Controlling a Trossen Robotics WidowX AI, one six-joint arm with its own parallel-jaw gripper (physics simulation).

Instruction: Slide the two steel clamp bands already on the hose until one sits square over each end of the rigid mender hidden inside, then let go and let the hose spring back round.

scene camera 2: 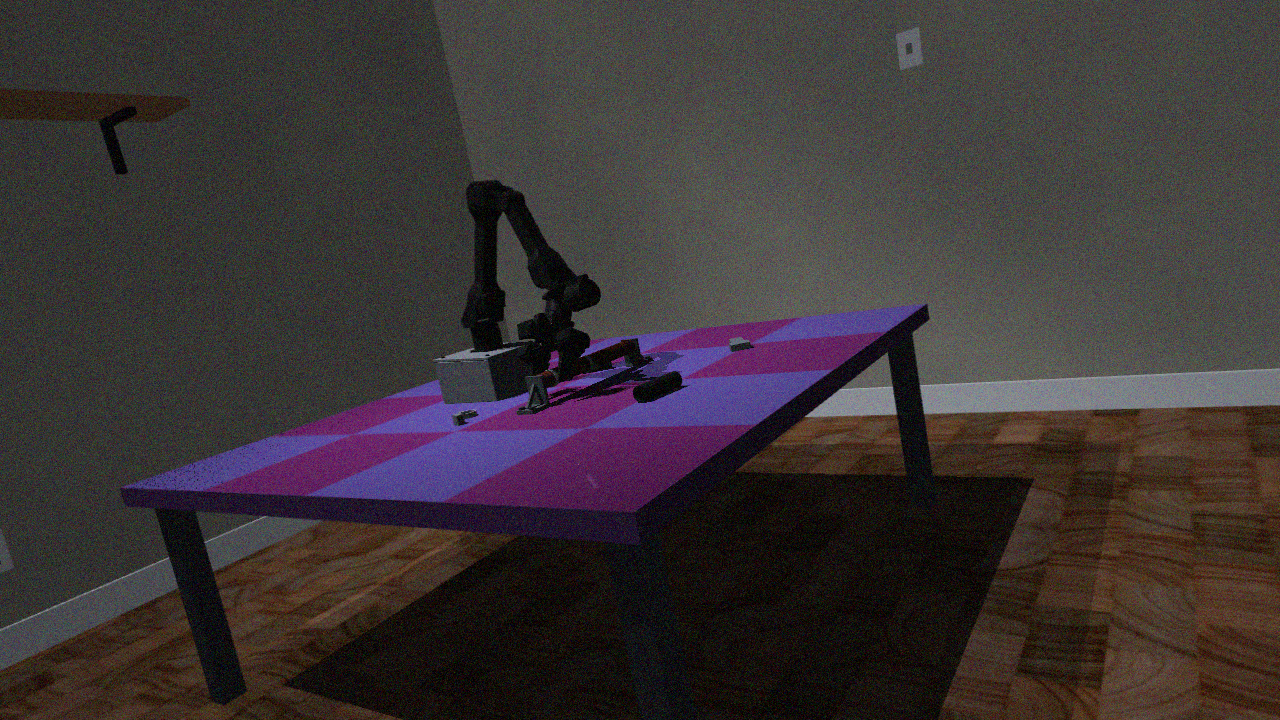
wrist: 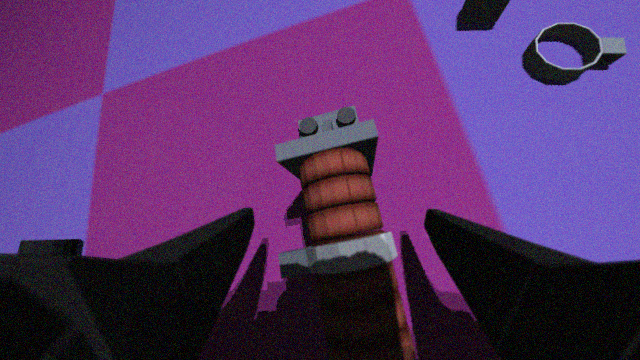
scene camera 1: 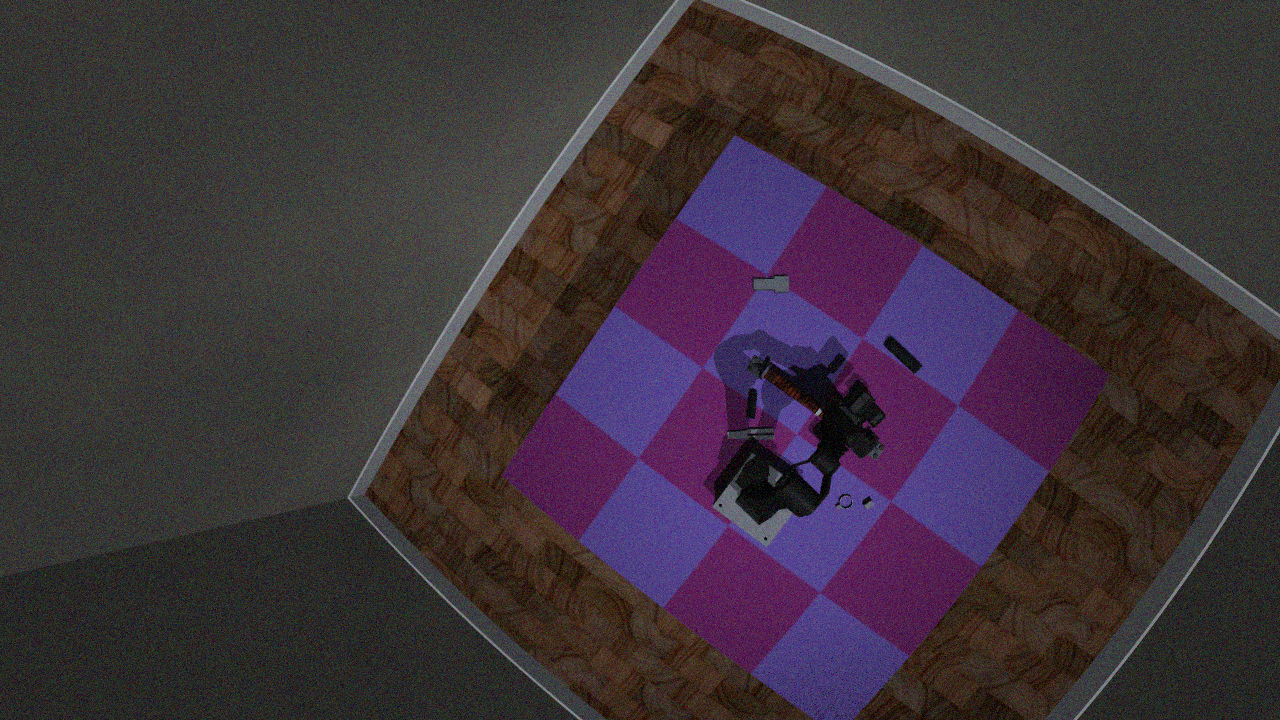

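The orange-brown ribbed hose (scene camera 1: 792,390) (scene camera 2: 608,356) (wrist: 342,192) runs between end brackets; the near end bracket (scene camera 2: 535,394) (wrist: 327,141) is grey, with two round bolt heads in the wrist view. One steel clamp band (wrist: 345,250) sits around the hose, a few ribs from that bracket, slightly slanted in the image. My gripper (wrist: 339,216) is open, its dark fingers on either side of the hose with gaps, close to this band. The arm shades the hose below the band. The second band cannot be made out, and the mender is hidden inside the hose.
A loose ring (scene camera 1: 838,503) (wrist: 537,75) and a small block (scene camera 1: 867,502) (wrist: 480,17) lie beyond the bracket. A dark cylinder (scene camera 1: 902,353) (scene camera 2: 657,386), a grey block (scene camera 1: 770,283) (scene camera 2: 740,343), a short dark piece (scene camera 1: 750,402) and a grey bar (scene camera 1: 750,433) lie on the table.
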